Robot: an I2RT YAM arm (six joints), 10 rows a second.
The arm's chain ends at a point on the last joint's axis. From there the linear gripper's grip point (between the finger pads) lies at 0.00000 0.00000 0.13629 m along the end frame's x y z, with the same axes.
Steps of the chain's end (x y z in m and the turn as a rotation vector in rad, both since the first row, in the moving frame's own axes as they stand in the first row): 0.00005, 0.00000, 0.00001, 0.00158, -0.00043, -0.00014; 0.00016, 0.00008, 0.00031, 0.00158, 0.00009, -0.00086; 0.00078, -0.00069, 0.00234, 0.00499, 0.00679, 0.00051; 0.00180, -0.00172, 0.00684, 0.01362, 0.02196, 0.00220; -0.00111, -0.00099, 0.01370, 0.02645, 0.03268, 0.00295; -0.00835, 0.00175, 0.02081, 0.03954, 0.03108, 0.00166
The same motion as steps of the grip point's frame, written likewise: -0.00001, -0.00022, 0.00001, 0.00158, -0.00043, -0.00014; 0.00017, -0.00014, 0.00031, 0.00158, 0.00009, -0.00086; 0.00171, -0.00137, 0.00234, 0.00499, 0.00679, 0.00051; 0.00479, -0.00357, 0.00679, 0.01362, 0.02196, 0.00220; 0.00335, -0.00459, 0.01358, 0.02645, 0.03268, 0.00295; -0.00411, -0.00363, 0.02064, 0.03954, 0.03108, 0.00166
